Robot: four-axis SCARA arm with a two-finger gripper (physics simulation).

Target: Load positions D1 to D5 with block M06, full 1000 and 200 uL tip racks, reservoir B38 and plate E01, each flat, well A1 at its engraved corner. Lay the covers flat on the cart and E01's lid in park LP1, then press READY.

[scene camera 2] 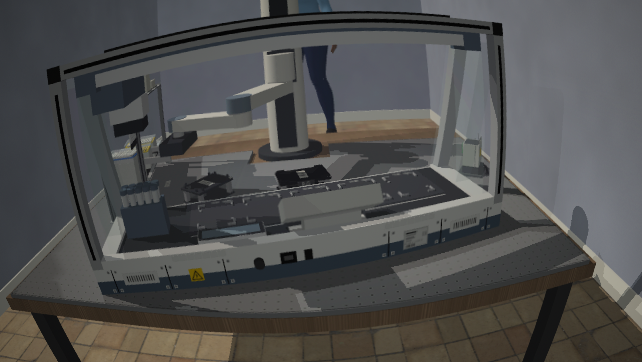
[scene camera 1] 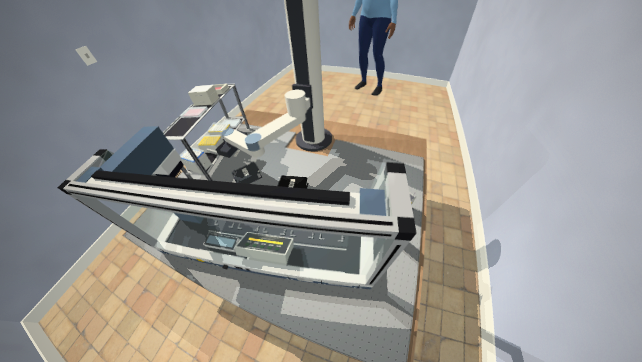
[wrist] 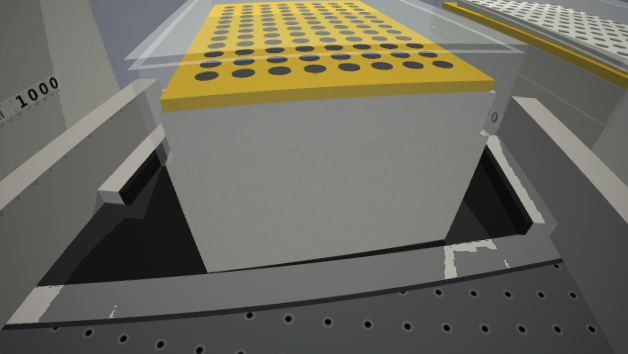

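Observation:
A tip rack with a yellow, holed top stands upright on a dark surface in the wrist view, with a clear cover around its top. My gripper is open, its fingers on both sides of this rack with gaps to it. In the scene views the dark gripper body is by the cart; its fingertips are too small to tell. A second yellow-edged rack with a pale holed top is at the right. A blue-edged rack is on the cart. The deck shows corner clips.
A gantry frame spans the deck. Black fixtures stand behind it. A blue tube block is at the deck's left end. A box with a yellow strip is at its front.

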